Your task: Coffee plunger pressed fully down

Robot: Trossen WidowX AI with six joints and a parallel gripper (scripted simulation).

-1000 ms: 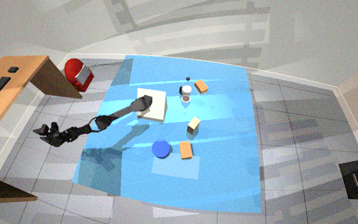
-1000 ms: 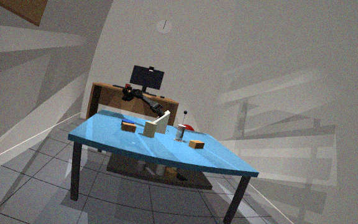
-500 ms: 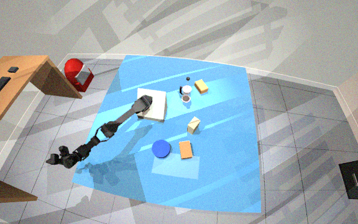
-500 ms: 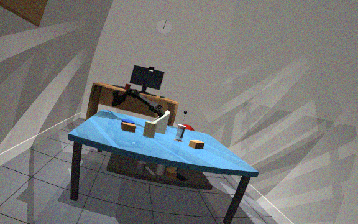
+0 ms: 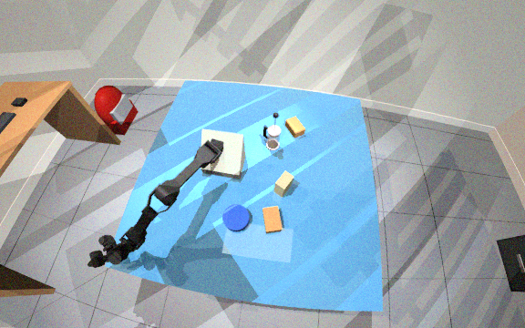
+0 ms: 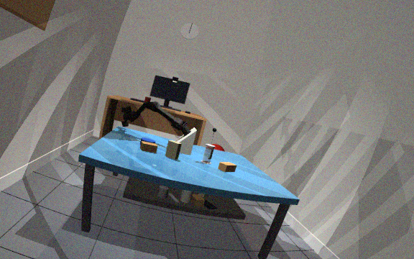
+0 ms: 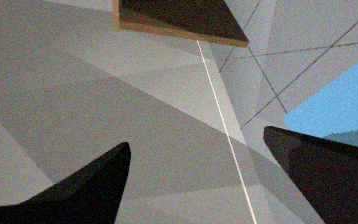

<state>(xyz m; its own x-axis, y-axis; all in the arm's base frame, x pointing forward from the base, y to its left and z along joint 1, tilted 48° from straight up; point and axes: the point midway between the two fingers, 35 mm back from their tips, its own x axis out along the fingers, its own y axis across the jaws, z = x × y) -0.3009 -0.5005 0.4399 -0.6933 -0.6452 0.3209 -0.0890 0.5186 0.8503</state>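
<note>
Now: the coffee press 56 cm ahead of my gripper tip, 87 cm to the left of it and 2 cm above it. Round my gripper tip: blue disc 51 cm ahead, 41 cm to the left, 8 cm below.
</note>
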